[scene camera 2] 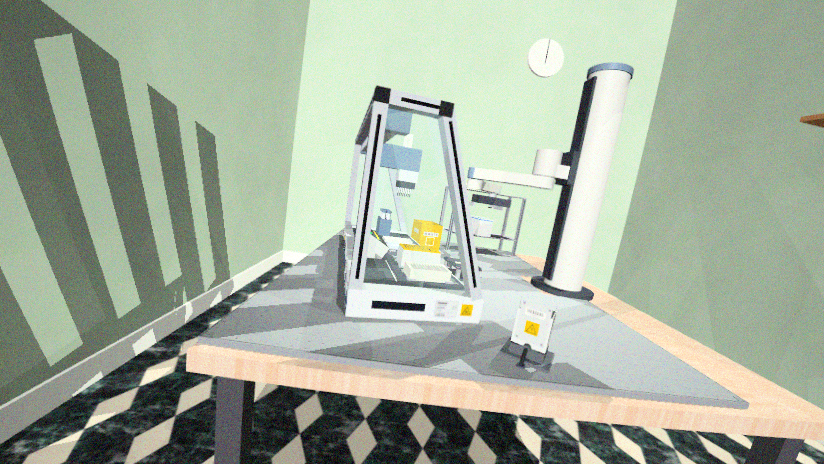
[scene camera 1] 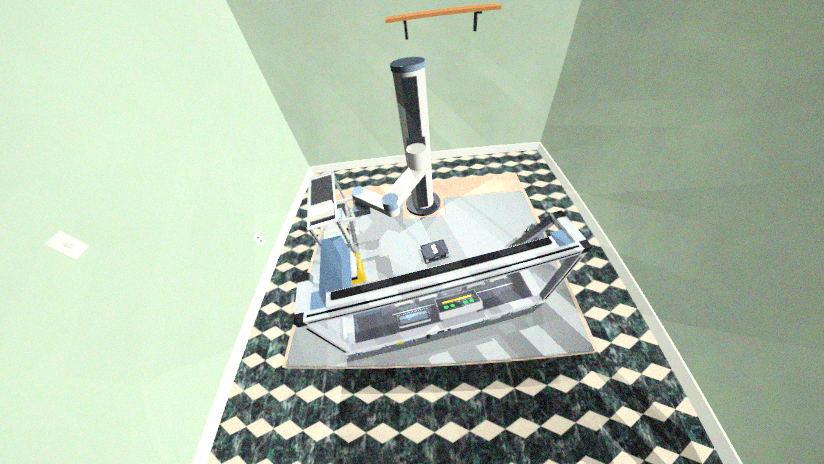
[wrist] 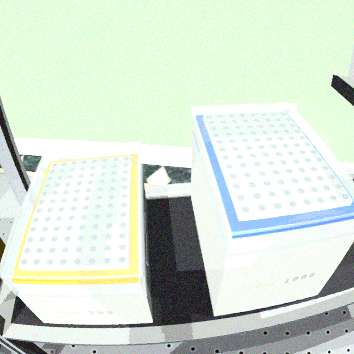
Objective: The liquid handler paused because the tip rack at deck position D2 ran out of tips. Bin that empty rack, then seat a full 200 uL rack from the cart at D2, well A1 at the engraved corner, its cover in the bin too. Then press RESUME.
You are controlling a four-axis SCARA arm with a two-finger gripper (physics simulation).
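Frame: origin at the arm's base, x ahead, y left, z up, level; centimetres.
Seen in the pictures: gripper, between the fingertips: [scene camera 2: 476, 204] [wrist: 151, 54]; arm's base, origin of its link: [scene camera 2: 560, 289] [scene camera 1: 423, 203].
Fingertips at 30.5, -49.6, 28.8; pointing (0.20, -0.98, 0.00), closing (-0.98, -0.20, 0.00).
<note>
Pixels of each thing's middle, then the offset from my fingertips to it, as dx, dy, dz. "pt": a spot on its surface instead.
- 200 uL rack, middle of its body: [wrist: 82, 209] [scene camera 1: 335, 235] +6.7, -2.9, -11.7
- 1000 rack, middle of its body: [wrist: 266, 162] [scene camera 2: 480, 219] -5.8, -6.3, -8.8
- cart, middle of its body: [wrist: 264, 173] [scene camera 2: 480, 221] [scene camera 1: 333, 217] -5.8, -6.3, -9.7
- yellow waste bin, middle of its body: [scene camera 2: 426, 234] [scene camera 1: 347, 270] +25.8, +4.4, -20.8
- small warning sign, a spot on its surface: [scene camera 2: 533, 327] pt +11.8, +115.0, -20.0
- dark square object, middle of its body: [scene camera 2: 461, 268] [scene camera 1: 434, 251] +14.7, +54.4, -24.7
The 200 uL rack [wrist: 77, 220], with a yellow band and clear cover, sits on the cart shelf [wrist: 80, 333] at left in the wrist view. The 1000 rack [wrist: 275, 175], with a blue band, sits to its right. My gripper [scene camera 2: 484, 186] is open and empty at the arm's end by the cart [scene camera 2: 520, 230] [scene camera 1: 321, 189]; one dark fingertip shows at the wrist view's upper right edge. The yellow waste bin [scene camera 1: 358, 269] [scene camera 2: 426, 233] stands on the bench. A pale rack [scene camera 2: 426, 270] sits inside the handler; its deck position cannot be told. The control panel [scene camera 1: 458, 302] shows a yellow bar and green marks.
The handler's frame [scene camera 1: 444, 268] [scene camera 2: 459, 201] encloses its deck, with a pipette head [scene camera 2: 405, 177] above. The arm's column [scene camera 1: 414, 109] [scene camera 2: 596, 172] stands behind it. A small warning sign [scene camera 2: 533, 327] stands on the bench. A dark square object [scene camera 1: 434, 251] lies between column and handler.
</note>
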